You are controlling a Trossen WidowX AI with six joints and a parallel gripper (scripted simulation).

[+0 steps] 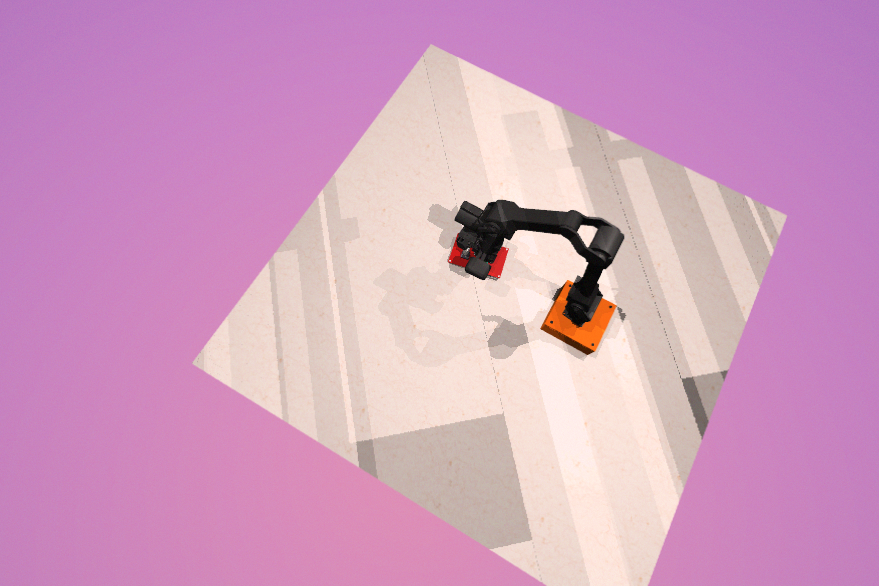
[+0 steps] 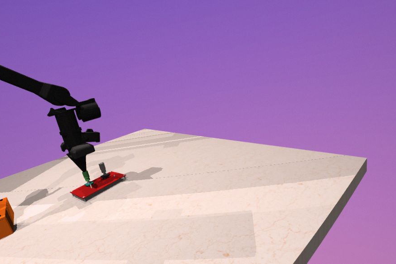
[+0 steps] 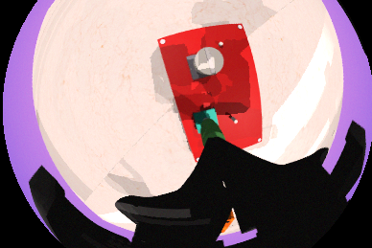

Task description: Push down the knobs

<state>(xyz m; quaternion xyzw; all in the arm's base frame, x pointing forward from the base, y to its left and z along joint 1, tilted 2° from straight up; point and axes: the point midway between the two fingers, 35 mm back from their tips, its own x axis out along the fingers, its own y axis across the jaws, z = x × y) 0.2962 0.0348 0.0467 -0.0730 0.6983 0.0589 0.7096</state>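
My gripper tip is now 60 mm short of the grey knob, 10 mm to the right of it and 10 mm above it. The rest, counted from my gripper tip: green knob (20 mm below).
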